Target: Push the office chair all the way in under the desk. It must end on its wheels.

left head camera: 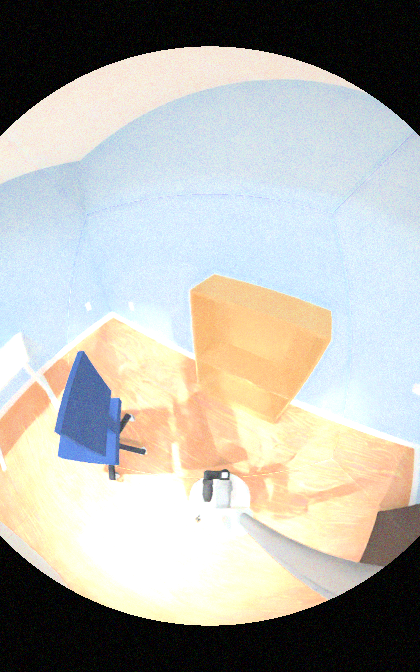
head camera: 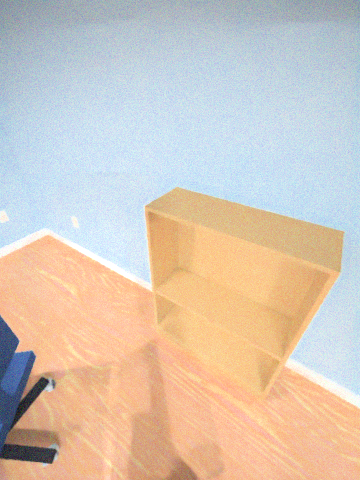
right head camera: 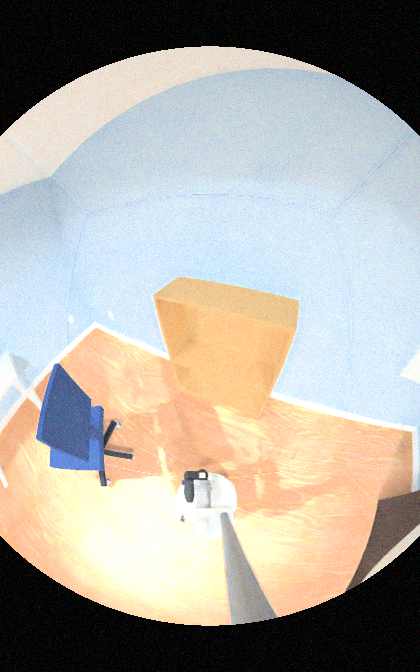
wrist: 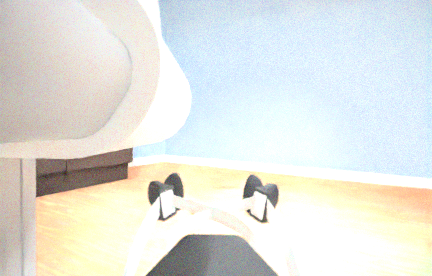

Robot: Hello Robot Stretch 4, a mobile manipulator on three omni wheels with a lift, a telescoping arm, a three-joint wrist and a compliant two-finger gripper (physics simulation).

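Places are measured from the robot's base along level axes (x ahead, y left, z up), in metres.
Pixels of known places: gripper, fingertip midpoint: (wrist: 213, 188).
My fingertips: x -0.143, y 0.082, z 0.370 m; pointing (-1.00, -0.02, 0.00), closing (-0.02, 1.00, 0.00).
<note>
Behind a point stands the place of what it marks.
The blue office chair (head camera: 16, 374) @(x 0.489, y 0.750, z 0.443 m) (left head camera: 86, 410) (right head camera: 66, 417) stands upright on its black wheeled base at the left; its left part is cut off in the head view. The backrest hides much of the seat in both side head views. The white desk (left head camera: 11, 356) (right head camera: 6, 371) shows partly at the far left edge, beyond the chair, with a pale leg behind the backrest. The chair stands out from the desk top; the exact gap is hard to tell. My gripper (wrist: 213, 188) @(x -0.143, y 0.082, z 0.370 m) is open and empty above the floor, away from the chair.
A wooden bookshelf (head camera: 250, 239) @(x 0.796, y -0.215, z 1.033 m) (left head camera: 262, 299) (right head camera: 227, 299) stands against the blue wall, right of the chair. A dark brown cabinet (left head camera: 395, 535) (right head camera: 392, 525) (wrist: 95, 167) is at the right in the side head views. My base is between chair and cabinet.
</note>
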